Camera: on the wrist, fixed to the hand. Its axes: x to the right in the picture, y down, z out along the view.
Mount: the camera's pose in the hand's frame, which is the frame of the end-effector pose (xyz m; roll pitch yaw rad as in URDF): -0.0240 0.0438 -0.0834 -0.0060 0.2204 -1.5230
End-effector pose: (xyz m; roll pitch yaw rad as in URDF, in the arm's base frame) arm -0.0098 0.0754 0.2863 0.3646 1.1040 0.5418
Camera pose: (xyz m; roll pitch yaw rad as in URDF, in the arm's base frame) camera -0.1032 0.1017 0.2797 -1.1845 0.2942 -1.5445
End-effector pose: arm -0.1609 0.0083 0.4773 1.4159 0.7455 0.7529
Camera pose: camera -0.2197 0.0754 0.5159 -1.6621 0.8695 -2.4906
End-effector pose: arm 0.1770 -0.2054 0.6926 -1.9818 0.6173 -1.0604
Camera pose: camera 0.0835 -0.2308 0.7009 -1.8329 -0.8833 -0.7580
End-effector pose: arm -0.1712 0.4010 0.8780 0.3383 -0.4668 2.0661
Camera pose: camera -0.2354 0.3747 0.8099 0.5406 0.4691 0.8146
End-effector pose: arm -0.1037 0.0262 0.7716 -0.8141 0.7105 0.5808
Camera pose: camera -0.1507 -0.0412 0.7197 -0.8348 -0.4039 -0.5403
